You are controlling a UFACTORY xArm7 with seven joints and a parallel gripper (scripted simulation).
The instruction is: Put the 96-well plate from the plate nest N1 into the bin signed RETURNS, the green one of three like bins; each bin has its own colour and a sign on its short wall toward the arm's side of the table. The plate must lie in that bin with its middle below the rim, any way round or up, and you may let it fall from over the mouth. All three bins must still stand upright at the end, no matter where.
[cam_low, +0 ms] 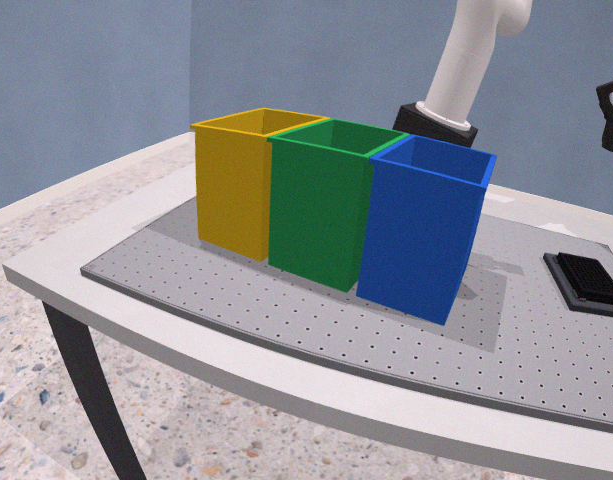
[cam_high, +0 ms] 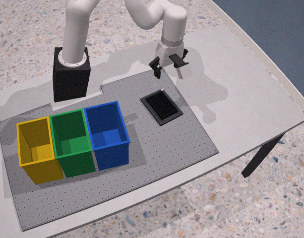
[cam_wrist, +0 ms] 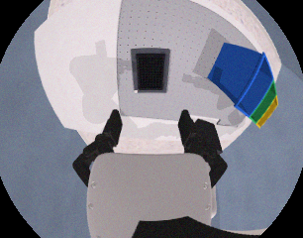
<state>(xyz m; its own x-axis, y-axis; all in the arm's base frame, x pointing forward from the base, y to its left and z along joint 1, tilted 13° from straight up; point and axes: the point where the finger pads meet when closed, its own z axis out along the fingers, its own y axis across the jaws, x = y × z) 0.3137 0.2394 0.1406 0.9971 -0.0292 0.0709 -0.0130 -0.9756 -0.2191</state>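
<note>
Now: the black 96-well plate 220 mm below my hand. From my hand the other things lie so: blue bin (300 mm to the right, 150 mm below, 60 mm ahead); then dark plate nest (230 mm below); then green bin (430 mm to the right, 150 mm below, 20 mm ahead).
</note>
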